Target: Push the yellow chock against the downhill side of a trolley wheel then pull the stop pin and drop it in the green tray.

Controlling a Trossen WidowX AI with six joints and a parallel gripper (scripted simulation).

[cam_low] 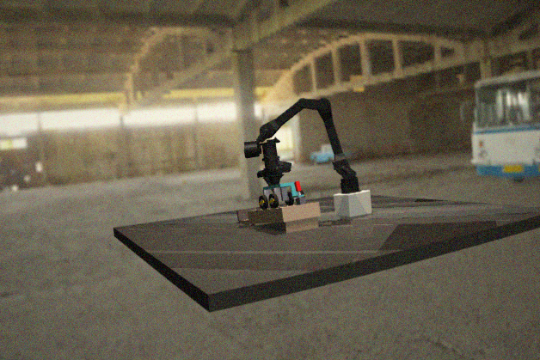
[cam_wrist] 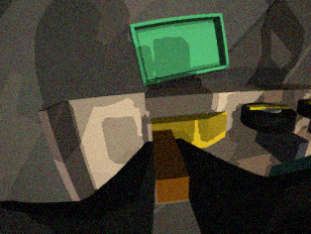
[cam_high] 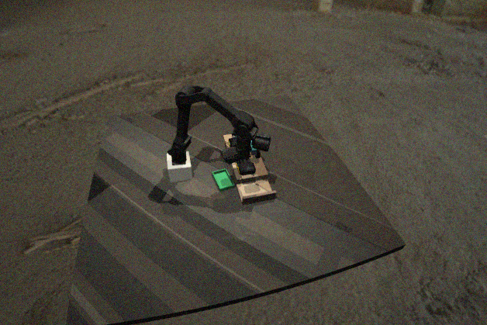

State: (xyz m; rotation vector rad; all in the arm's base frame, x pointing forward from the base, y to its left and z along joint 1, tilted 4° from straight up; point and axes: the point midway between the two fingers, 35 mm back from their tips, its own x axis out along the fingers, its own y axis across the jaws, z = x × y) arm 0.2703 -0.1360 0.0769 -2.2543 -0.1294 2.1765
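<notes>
The red-headed stop pin is 260 mm to the left of my gripper tip, 20 mm ahead of it and 20 mm above it. Round my gripper tip: green tray 120 mm below, 70 mm behind, 50 mm to the left; yellow chock 20 mm to the left, 10 mm below; teal trolley 150 mm to the left, 50 mm ahead.
</notes>
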